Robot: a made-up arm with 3 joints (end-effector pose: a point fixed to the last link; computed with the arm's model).
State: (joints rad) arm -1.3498 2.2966 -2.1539
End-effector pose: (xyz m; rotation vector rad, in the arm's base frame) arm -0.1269 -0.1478 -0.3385 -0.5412 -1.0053 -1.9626
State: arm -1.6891 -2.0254 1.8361
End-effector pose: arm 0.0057 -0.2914 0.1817 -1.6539 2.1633 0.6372
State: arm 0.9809 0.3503 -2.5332
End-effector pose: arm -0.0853 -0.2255 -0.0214 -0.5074 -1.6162 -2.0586
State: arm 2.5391 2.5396 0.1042
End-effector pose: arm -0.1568 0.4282 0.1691 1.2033 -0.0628 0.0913
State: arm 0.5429 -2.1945 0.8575
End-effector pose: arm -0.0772 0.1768 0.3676 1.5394 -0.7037 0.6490
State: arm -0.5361 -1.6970 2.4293
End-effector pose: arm 0.0143 -0.0503 0.4580 0.8986 -2.4156 1.1795
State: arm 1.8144 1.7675 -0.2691
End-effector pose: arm -0.1861 0.1114 0.5755 2.6797 0.3627 -0.0812
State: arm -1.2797 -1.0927 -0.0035
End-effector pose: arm -0.1663 0.0323 0.3014 2.3724 0.0041 -0.0017
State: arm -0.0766 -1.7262 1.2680
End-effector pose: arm -0.0350 0.1034 0.3483 1.5280 -1.1235 0.8890
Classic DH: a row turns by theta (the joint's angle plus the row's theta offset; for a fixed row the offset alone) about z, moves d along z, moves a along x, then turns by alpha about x. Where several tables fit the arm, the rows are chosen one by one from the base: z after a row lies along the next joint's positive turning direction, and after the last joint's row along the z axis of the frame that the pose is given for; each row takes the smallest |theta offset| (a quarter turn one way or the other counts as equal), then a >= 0, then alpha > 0; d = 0 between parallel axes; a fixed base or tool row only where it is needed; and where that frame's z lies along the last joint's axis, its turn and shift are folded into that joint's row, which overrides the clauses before.
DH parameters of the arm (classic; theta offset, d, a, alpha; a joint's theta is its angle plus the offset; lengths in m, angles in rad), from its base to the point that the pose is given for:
base (fixed): -1.5708 0.165 0 1.5708
joint 1: 0.4014 0 0.151 0
joint 2: -0.4014 0.095 -0.168 -1.5708
joint 3: -0.6959 0 0.1108 0
tool (fixed): 2.2667 -0.271 0 0

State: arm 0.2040 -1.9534 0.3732
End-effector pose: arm -0.1301 0.1313 0.3610 1.7267 -0.3260 0.2724
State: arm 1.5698 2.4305 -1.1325
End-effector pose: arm -0.2021 0.1358 0.6297 1.9863 1.2627 -0.5781
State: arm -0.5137 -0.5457 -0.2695
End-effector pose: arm -0.1861 0.1376 0.1070 1.0527 0.1427 -0.2437
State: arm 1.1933 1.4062 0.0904
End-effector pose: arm -0.1581 -0.2021 0.5084 -2.5972 0.1175 0.0326
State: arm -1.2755 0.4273 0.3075
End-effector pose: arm -0.1370 0.1497 -0.0809 0.8413 -0.1304 0.2888
